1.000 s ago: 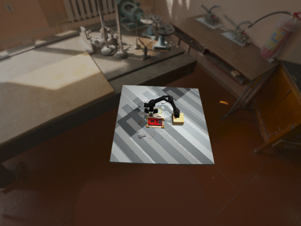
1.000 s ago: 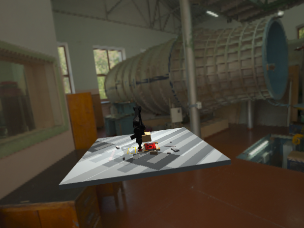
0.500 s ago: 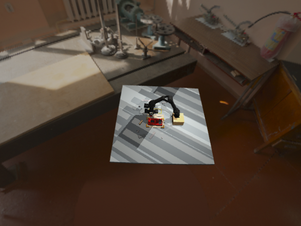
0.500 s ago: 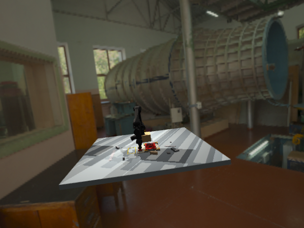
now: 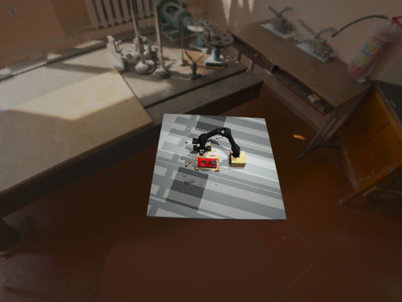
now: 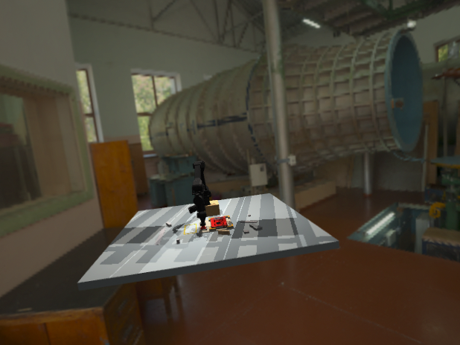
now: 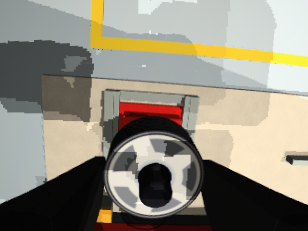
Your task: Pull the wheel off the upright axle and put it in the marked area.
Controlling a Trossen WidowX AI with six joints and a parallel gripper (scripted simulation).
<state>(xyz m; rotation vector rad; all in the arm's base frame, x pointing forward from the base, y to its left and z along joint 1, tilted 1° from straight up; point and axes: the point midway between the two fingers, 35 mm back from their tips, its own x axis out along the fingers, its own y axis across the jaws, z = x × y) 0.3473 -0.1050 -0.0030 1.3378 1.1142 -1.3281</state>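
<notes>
My gripper tip is now 10 mm above the axle. From my gripper tip the other things lie so: wheel: right at my gripper tip.
</notes>
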